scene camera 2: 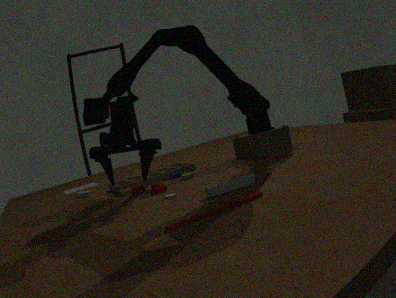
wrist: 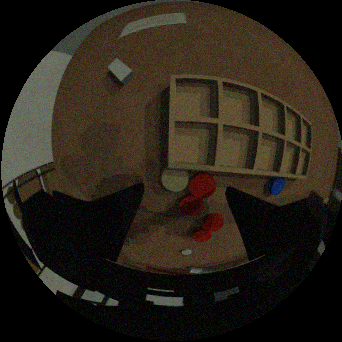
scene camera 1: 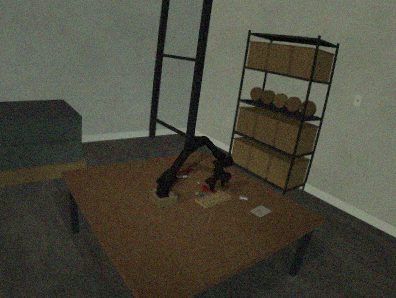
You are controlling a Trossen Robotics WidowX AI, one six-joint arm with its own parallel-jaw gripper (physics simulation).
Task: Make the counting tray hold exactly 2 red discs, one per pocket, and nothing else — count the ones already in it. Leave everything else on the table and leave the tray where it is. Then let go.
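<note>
The wooden counting tray (scene camera 1: 212, 199) (wrist: 172, 105) lies flat, with two rows of pockets; no disc shows in its pockets in the wrist view. Several red discs lie on the table outside it: one red disc (wrist: 202, 185) is close to the tray's near edge, a second red disc (wrist: 191, 205) is beside it, and more red (wrist: 213, 221) shows nearer the wrist. In scene camera 2, one red disc (scene camera 2: 158, 188) lies right of the fingertips. My gripper (scene camera 2: 129, 183) (wrist: 185, 188) is open and empty, pointing down low over the discs, its fingers spread either side of them.
A cream disc (wrist: 175, 180) and a blue disc (wrist: 277, 186) (scene camera 2: 175, 175) lie beside the tray. A white block (wrist: 120, 70) (scene camera 1: 243, 198) and a pale card (scene camera 1: 261, 211) lie beyond. A small white piece (scene camera 2: 170, 195), a grey rod (scene camera 2: 230, 186) and a red stick (scene camera 2: 215, 211) lie on the table.
</note>
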